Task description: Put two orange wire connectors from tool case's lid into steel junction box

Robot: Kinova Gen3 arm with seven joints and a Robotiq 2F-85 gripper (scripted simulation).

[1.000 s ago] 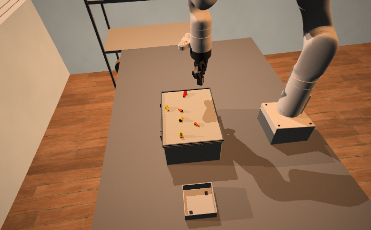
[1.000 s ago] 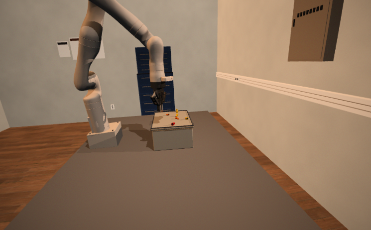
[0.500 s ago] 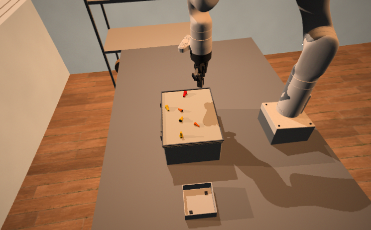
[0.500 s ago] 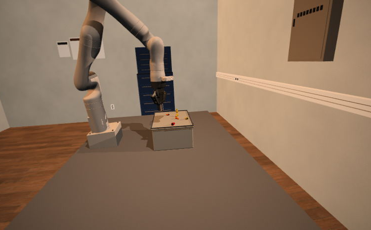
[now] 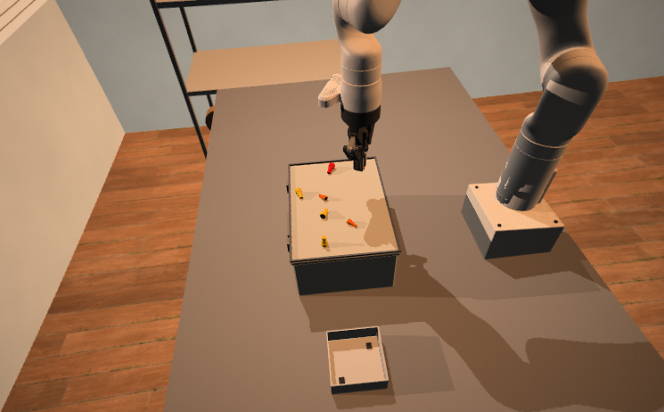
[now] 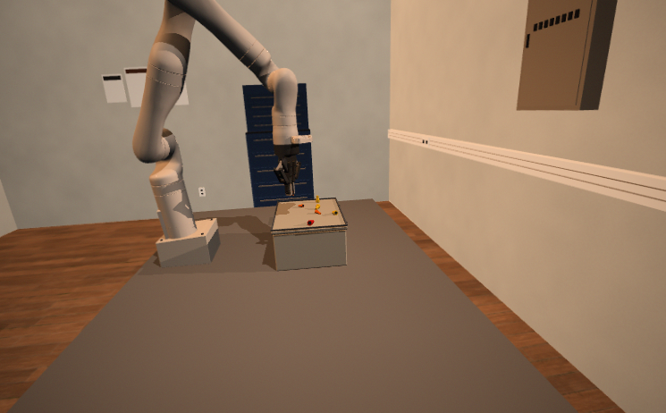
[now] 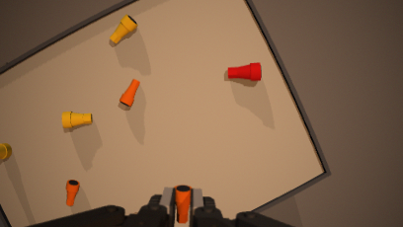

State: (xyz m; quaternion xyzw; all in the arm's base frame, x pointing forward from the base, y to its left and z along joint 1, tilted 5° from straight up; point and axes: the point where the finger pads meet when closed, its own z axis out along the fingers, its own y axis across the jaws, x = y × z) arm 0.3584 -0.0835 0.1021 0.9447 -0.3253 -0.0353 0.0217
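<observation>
Right now my hand is 60 mm short of the tool case, 20 mm to the right of it and 130 mm above it. Round my hand: red connector: 40 mm ahead, 90 mm to the right, 80 mm below.
</observation>
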